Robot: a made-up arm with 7 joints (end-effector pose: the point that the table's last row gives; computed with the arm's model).
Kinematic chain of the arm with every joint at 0, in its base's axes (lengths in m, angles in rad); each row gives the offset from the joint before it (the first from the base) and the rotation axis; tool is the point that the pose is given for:
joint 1: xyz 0 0 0.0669 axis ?
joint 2: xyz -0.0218 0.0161 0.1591 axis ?
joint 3: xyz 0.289 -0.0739 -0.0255 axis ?
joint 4: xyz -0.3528 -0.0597 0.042 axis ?
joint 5: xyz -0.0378 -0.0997 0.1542 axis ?
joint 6: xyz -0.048 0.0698 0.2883 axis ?
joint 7: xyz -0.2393 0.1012 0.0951 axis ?
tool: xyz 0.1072 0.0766 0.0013
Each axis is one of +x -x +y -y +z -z.
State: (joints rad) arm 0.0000 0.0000 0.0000 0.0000 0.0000 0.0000 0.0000
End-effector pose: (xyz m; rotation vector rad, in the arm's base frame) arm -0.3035 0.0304 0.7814 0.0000 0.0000 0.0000
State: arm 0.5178 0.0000 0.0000 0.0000 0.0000 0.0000 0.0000
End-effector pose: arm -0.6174 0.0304 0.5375 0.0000 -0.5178 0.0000
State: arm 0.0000 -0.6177 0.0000 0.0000 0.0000 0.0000 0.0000
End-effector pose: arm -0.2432 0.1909 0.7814 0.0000 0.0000 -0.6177
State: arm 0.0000 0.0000 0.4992 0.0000 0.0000 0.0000 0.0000
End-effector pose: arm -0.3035 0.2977 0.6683 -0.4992 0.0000 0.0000
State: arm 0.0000 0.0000 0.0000 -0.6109 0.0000 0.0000 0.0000
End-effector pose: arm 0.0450 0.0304 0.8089 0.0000 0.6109 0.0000
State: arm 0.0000 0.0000 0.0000 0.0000 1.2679 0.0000 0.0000
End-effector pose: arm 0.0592 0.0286 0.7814 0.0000 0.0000 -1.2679
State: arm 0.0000 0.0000 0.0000 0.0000 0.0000 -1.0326 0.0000
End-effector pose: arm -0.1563 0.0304 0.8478 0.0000 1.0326 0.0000
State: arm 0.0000 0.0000 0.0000 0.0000 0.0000 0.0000 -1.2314
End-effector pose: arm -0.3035 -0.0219 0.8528 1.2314 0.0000 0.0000
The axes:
joint 1: -y
joint 2: +z
joint 3: -x
joint 4: -y
joint 5: -z
joint 6: -y
joint 7: -x

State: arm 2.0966 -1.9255 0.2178 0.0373 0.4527 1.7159 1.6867
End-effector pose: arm -0.4185 0.0918 -0.1564 0.3260 1.3744 -2.7662
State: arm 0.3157 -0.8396 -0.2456 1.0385 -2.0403 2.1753 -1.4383
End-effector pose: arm -0.5575 -0.0061 -0.0258 0.3139 -0.4659 3.0613
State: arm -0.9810 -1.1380 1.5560 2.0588 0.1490 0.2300 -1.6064
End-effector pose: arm -0.3012 0.2314 0.6779 0.6307 0.7245 1.0011
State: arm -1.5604 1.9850 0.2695 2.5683 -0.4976 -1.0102 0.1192
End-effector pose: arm -0.4215 -0.1144 -0.1805 1.3973 -0.5325 0.2511
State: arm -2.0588 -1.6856 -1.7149 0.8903 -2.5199 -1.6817 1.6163
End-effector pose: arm -0.0541 0.6365 0.4180 1.5409 -1.3369 -1.6061
